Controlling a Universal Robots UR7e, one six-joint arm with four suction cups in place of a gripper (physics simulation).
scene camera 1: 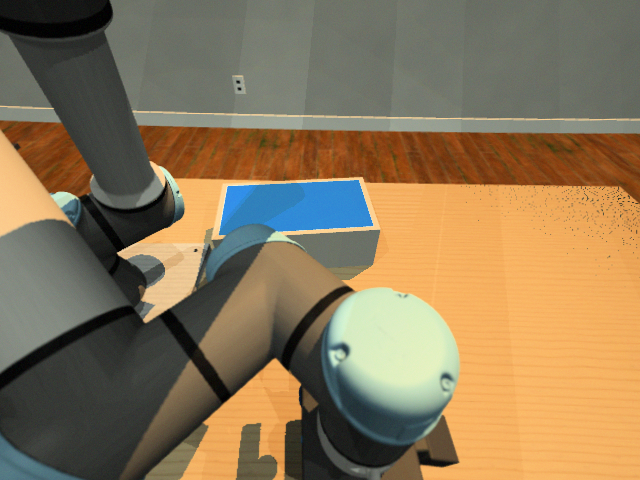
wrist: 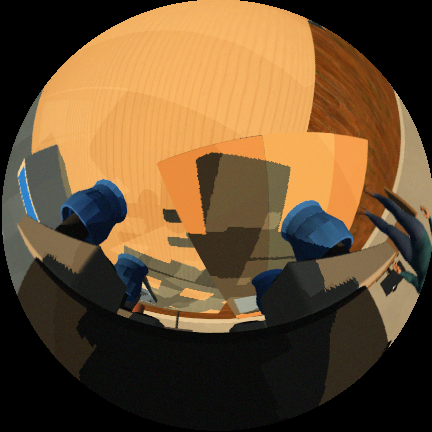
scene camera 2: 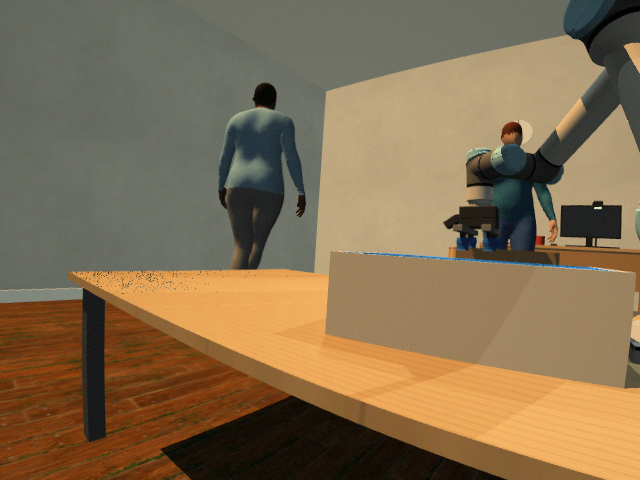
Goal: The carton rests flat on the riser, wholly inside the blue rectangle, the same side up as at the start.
Scene:
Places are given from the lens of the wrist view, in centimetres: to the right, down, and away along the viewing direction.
my suction head (wrist: pixel 311 231): 4, 1, 5
brown carton (wrist: pixel 232 196): 1, -1, 6
riser (wrist: pixel 41 187): -42, -6, 9
The marked spots on the brown carton and the riser are 43 cm apart.

